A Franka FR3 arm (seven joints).
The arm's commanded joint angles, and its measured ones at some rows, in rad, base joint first. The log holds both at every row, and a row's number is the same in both.
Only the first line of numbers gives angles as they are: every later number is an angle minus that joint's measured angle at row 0.
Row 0, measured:
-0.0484 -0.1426 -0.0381 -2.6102 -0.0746 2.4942 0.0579
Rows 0 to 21, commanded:
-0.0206 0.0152 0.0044 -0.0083 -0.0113 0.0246 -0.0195
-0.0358 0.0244 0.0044 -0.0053 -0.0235 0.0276 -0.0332
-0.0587 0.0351 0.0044 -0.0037 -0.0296 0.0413 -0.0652
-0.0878 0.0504 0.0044 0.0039 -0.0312 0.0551 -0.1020
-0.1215 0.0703 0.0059 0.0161 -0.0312 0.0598 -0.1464
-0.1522 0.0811 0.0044 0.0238 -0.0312 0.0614 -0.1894
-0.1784 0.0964 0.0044 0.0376 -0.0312 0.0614 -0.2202
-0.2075 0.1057 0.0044 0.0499 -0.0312 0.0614 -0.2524
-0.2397 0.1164 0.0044 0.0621 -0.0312 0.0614 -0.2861
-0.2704 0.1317 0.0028 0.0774 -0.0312 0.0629 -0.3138
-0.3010 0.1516 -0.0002 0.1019 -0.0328 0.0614 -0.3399
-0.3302 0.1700 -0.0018 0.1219 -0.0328 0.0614 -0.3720
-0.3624 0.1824 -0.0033 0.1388 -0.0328 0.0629 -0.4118
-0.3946 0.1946 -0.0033 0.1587 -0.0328 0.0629 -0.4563
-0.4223 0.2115 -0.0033 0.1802 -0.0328 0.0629 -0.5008
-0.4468 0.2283 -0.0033 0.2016 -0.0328 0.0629 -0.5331
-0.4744 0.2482 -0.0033 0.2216 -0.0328 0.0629 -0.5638
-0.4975 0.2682 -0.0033 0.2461 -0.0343 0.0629 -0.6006
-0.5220 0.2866 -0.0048 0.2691 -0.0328 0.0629 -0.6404
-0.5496 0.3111 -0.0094 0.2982 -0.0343 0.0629 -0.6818
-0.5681 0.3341 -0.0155 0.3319 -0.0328 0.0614 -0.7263
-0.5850 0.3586 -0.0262 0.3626 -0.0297 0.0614 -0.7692
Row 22, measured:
-0.5177 0.2309 -0.0140 0.2563 -0.0239 0.0413 -0.6485
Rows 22 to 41, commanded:
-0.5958 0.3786 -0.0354 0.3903 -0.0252 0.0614 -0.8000
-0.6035 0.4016 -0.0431 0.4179 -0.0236 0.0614 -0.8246
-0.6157 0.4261 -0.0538 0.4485 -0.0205 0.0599 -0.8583
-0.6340 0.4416 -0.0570 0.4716 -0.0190 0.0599 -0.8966
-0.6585 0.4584 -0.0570 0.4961 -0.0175 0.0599 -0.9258
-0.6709 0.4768 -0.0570 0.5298 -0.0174 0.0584 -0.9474
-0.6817 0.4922 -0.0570 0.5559 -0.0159 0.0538 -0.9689
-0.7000 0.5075 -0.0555 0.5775 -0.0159 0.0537 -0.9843
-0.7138 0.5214 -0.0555 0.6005 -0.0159 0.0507 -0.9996
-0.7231 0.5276 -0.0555 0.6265 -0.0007 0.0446 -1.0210
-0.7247 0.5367 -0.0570 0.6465 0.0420 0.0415 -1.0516
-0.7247 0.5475 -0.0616 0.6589 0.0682 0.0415 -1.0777
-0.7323 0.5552 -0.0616 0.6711 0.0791 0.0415 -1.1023
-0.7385 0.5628 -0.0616 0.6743 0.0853 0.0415 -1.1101
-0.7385 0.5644 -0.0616 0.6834 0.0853 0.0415 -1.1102
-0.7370 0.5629 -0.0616 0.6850 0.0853 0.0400 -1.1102
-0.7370 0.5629 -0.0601 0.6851 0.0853 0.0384 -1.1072
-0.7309 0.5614 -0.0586 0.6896 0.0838 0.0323 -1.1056
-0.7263 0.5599 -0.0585 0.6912 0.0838 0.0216 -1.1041
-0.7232 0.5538 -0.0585 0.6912 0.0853 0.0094 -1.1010
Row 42, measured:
-0.7235 0.5328 -0.0691 0.6574 0.0551 0.0430 -1.0780
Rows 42 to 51, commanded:
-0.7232 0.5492 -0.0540 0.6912 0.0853 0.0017 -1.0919
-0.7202 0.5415 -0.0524 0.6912 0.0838 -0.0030 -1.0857
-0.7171 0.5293 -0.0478 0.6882 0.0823 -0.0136 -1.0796
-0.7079 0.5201 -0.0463 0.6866 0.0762 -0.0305 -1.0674
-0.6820 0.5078 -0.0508 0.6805 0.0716 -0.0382 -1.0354
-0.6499 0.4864 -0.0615 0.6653 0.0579 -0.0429 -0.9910
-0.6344 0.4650 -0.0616 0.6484 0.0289 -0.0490 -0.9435
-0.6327 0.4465 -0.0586 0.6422 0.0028 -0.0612 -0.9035
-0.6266 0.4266 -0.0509 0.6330 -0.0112 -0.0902 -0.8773
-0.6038 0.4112 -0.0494 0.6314 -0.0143 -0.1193 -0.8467
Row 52, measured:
-0.6448 0.4928 -0.0493 0.6771 0.0257 -0.0439 -0.9444
